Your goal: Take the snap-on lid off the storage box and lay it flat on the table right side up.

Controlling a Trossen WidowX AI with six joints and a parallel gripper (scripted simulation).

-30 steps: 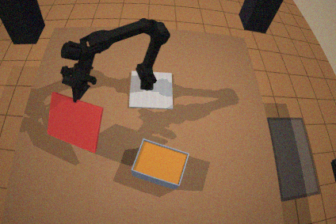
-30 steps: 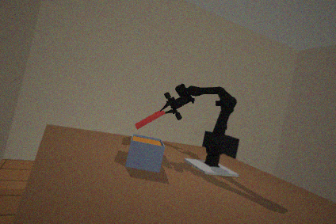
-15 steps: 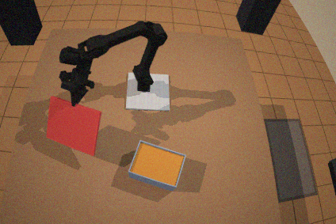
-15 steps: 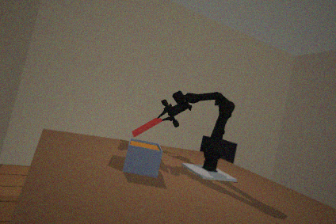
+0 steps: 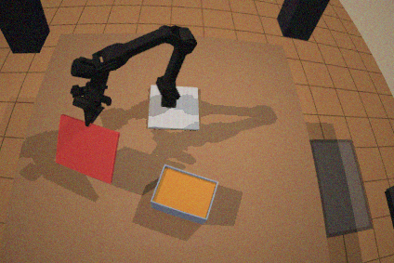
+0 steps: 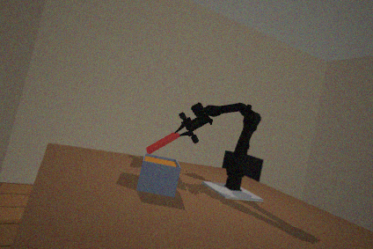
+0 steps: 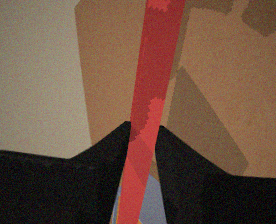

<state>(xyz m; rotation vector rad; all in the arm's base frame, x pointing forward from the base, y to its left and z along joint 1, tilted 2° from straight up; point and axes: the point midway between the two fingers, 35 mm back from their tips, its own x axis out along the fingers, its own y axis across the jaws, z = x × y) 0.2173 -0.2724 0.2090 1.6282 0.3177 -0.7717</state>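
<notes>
Right now my gripper tip is 60 mm short of the lid, 50 mm above it and 10 mm to the left of it. Also, from my gripper tip: storage box 340 mm to the left, 180 mm ahead, 150 mm below.
</notes>
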